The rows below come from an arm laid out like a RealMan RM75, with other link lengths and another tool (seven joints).
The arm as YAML. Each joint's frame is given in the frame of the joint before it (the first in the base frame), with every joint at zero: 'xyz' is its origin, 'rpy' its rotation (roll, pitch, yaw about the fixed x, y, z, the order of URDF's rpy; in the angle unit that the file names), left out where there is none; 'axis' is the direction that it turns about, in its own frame. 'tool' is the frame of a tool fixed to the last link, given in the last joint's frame.
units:
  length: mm
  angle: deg
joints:
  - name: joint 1
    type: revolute
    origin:
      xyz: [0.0, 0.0, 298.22]
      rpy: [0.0, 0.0, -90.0]
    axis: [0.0, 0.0, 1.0]
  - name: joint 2
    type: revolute
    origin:
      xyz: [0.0, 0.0, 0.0]
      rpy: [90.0, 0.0, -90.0]
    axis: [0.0, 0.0, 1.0]
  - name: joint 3
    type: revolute
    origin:
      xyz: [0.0, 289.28, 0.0]
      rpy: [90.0, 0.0, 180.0]
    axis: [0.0, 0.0, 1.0]
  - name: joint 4
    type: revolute
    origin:
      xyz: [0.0, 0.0, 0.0]
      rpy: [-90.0, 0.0, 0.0]
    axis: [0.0, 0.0, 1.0]
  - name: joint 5
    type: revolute
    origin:
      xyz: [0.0, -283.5, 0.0]
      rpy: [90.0, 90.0, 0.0]
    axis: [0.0, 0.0, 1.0]
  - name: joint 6
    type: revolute
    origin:
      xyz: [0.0, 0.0, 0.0]
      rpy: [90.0, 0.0, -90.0]
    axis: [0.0, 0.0, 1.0]
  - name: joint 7
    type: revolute
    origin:
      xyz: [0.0, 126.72, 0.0]
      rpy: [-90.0, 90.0, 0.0]
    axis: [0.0, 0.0, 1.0]
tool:
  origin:
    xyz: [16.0, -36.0, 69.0]
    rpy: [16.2, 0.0, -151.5]
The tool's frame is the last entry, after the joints.
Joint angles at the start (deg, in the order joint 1, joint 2, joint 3, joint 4, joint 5, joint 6, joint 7):
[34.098 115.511 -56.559 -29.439 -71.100 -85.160 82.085]
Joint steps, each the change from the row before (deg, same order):
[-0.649 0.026 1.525 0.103 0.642 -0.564 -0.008]
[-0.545 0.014 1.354 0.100 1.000 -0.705 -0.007]
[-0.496 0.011 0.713 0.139 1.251 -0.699 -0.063]
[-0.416 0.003 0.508 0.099 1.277 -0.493 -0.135]
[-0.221 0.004 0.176 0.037 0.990 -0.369 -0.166]
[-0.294 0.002 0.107 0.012 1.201 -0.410 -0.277]
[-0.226 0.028 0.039 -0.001 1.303 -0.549 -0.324]
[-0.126 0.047 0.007 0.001 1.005 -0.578 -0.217]
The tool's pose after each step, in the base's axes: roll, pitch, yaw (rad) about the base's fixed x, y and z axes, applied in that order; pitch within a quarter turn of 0, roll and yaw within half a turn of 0; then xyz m. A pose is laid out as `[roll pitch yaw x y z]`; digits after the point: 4 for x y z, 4 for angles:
[2.4052 -0.3978 -2.3930 0.2206 0.4977 0.0763]
[2.3646 -0.4053 -2.3893 0.2260 0.4961 0.0855]
[2.3298 -0.4142 -2.3823 0.2300 0.4938 0.0925]
[2.2972 -0.4196 -2.3752 0.2334 0.4921 0.0989]
[2.2751 -0.4225 -2.3667 0.2345 0.4910 0.1030]
[2.2496 -0.4240 -2.3562 0.2359 0.4895 0.1077]
[2.2228 -0.4258 -2.3410 0.2363 0.4877 0.1123]
[2.2021 -0.4287 -2.3259 0.2357 0.4861 0.1156]

